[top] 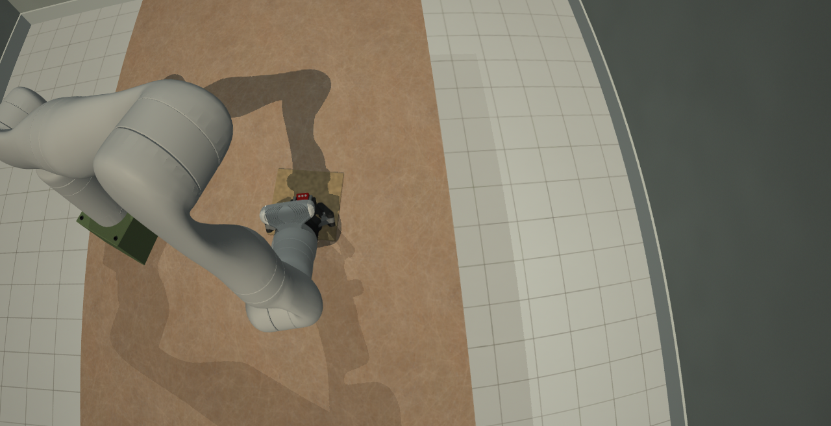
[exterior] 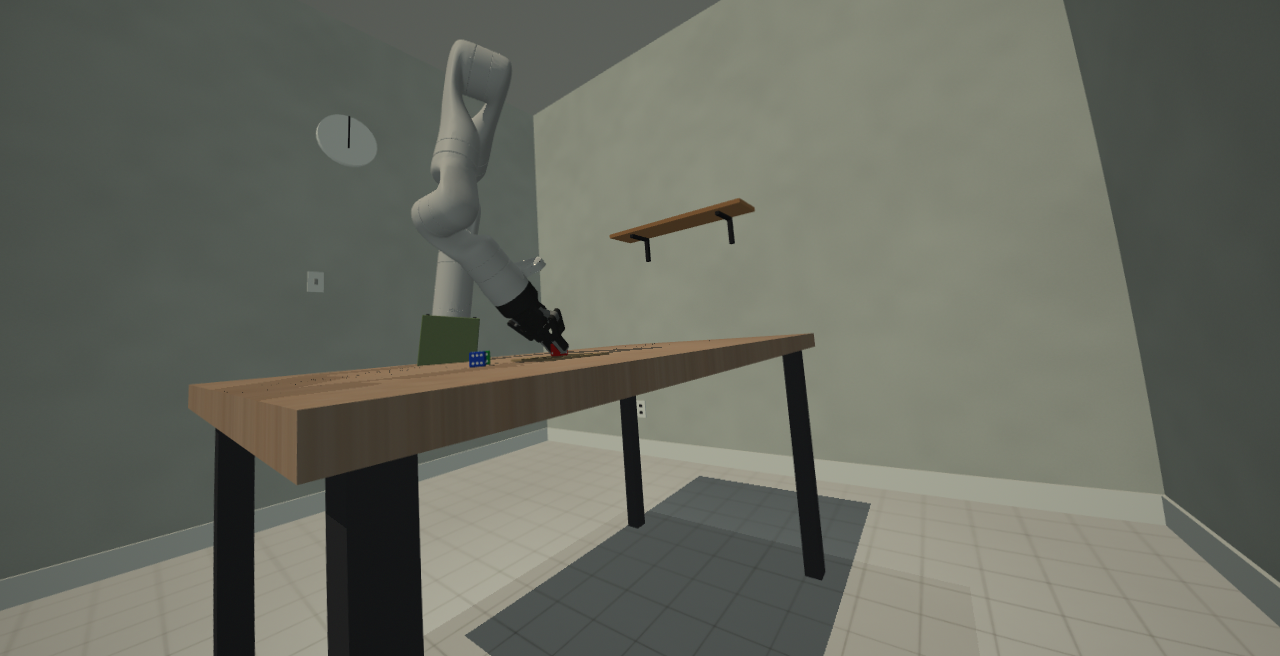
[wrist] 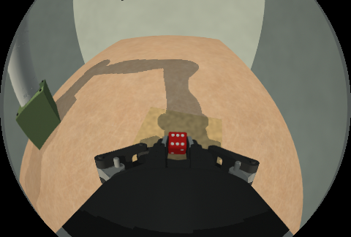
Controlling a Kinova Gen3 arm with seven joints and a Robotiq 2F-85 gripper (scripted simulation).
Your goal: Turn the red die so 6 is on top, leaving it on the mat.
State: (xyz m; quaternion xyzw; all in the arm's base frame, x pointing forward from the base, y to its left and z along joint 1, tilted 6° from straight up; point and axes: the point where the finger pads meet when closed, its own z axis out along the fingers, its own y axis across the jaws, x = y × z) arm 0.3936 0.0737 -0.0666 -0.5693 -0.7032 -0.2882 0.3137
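My hand is 10 mm to the right of the red die and 10 mm above it. Also, from my hand: green die (120 mm to the right, 50 mm behind, 20 mm below); then tan mat (30 mm below, 10 mm to the left); then blue die (160 mm to the right, 20 mm below).
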